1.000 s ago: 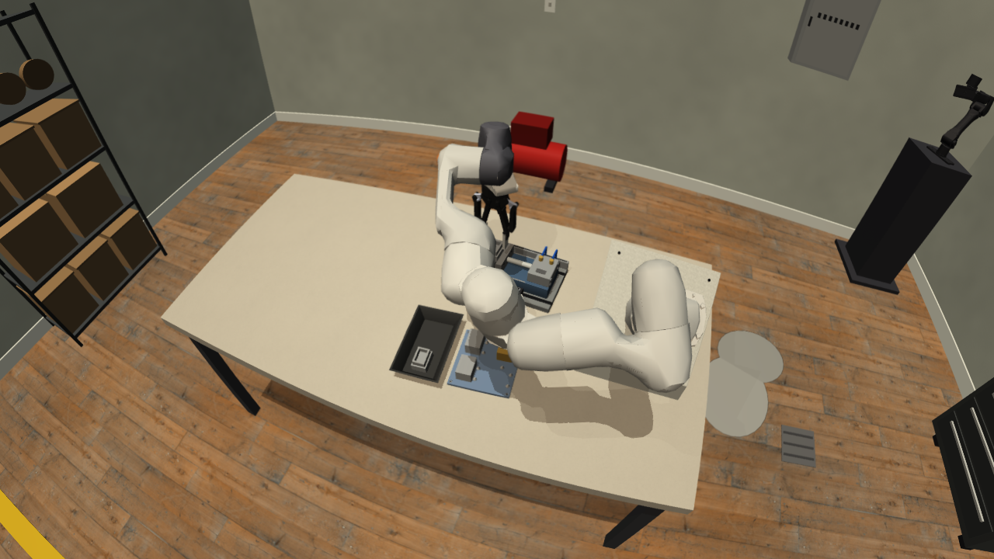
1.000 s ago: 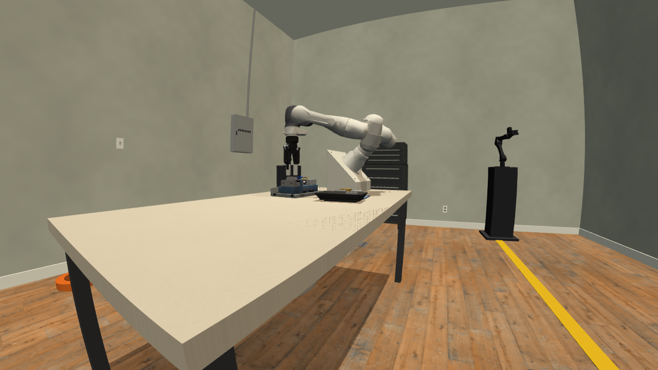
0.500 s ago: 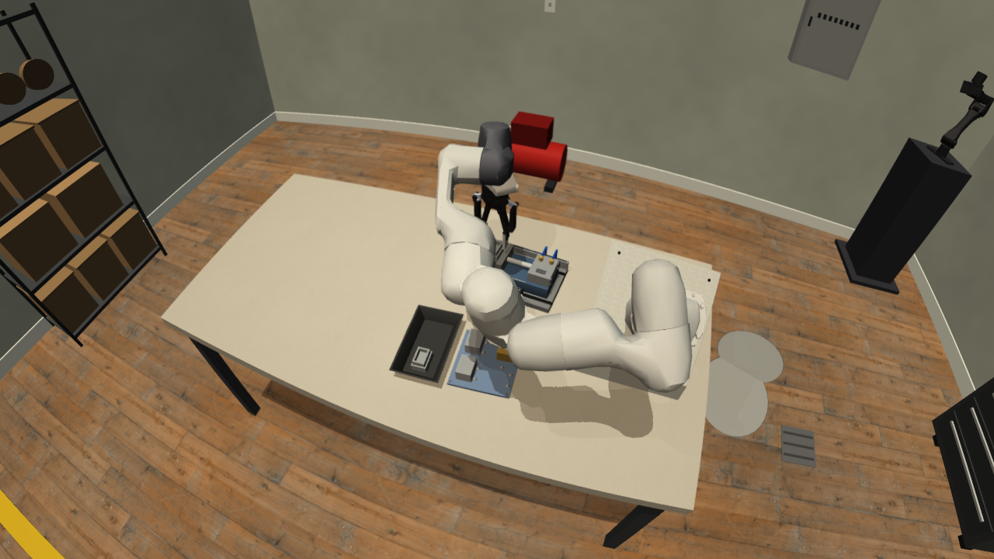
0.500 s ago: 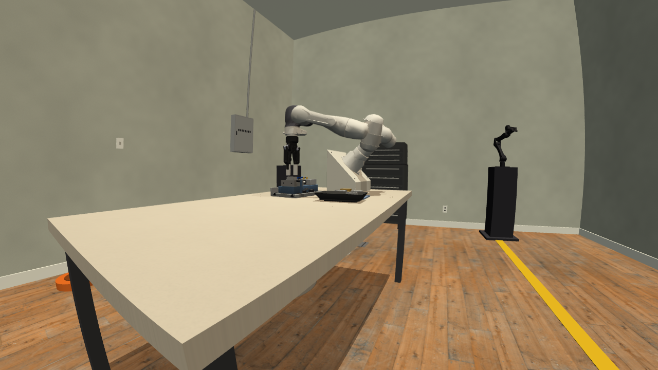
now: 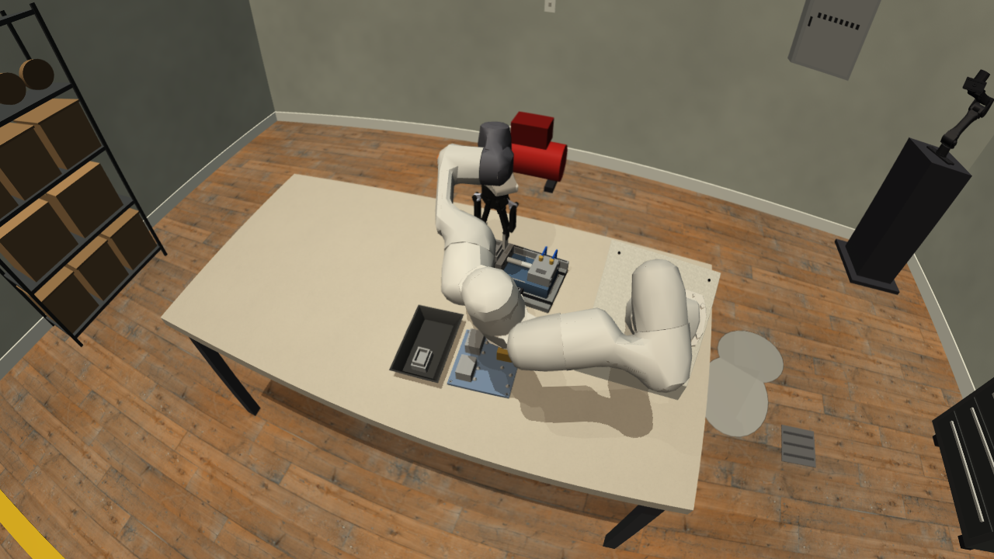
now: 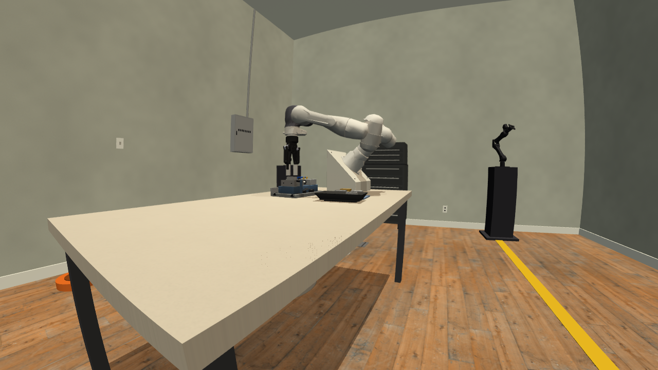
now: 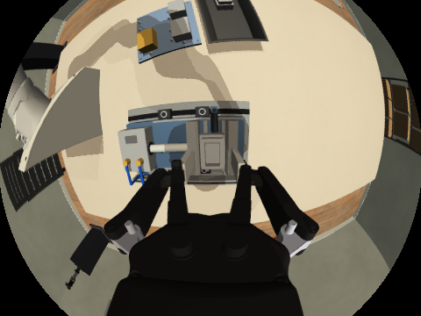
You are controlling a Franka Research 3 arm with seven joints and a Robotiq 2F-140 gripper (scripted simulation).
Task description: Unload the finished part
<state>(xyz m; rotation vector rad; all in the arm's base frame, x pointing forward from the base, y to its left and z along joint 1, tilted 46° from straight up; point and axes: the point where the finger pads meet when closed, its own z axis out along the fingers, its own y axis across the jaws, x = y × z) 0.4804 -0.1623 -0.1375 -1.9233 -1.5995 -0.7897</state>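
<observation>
Now: hand 11 cm above the blue vise, 6 cm past it and 1 cm to the right of it. Also, from my hand: grey actuator box: 16 cm behind, 7 cm below, 3 cm to the left; then blue fixture plate: 34 cm to the left, 15 cm below, 7 cm behind; then orange block: 30 cm to the left, 13 cm below, 12 cm behind.
</observation>
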